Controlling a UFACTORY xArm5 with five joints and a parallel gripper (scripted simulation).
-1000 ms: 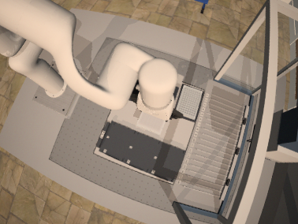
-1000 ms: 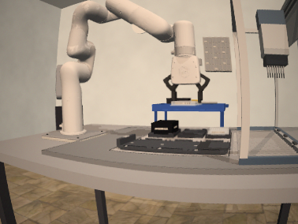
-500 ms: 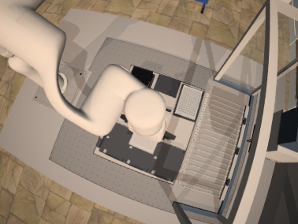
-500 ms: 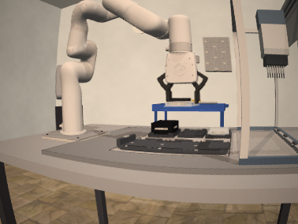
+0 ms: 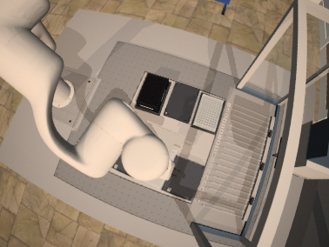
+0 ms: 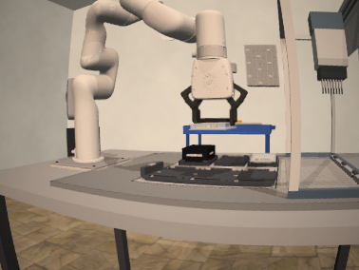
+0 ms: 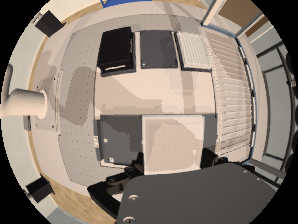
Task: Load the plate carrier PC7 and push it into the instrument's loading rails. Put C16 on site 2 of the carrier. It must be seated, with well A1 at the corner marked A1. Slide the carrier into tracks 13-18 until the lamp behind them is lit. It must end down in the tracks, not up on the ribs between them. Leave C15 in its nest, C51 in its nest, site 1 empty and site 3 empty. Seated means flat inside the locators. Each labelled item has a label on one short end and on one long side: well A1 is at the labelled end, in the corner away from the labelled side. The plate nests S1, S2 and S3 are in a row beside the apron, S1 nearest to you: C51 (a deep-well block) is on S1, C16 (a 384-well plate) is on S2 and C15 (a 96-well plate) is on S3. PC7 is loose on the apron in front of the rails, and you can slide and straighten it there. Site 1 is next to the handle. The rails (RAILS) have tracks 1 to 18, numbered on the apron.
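The carrier PC7 is 12 cm below my hand. Round my hand: instrument frame post: 22 cm ahead, 12 cm to the right, 11 cm above; black deep-well block C51: 15 cm behind, 22 cm to the left, 11 cm below; plate nest S2: 4 cm behind, 25 cm to the left, 14 cm below.
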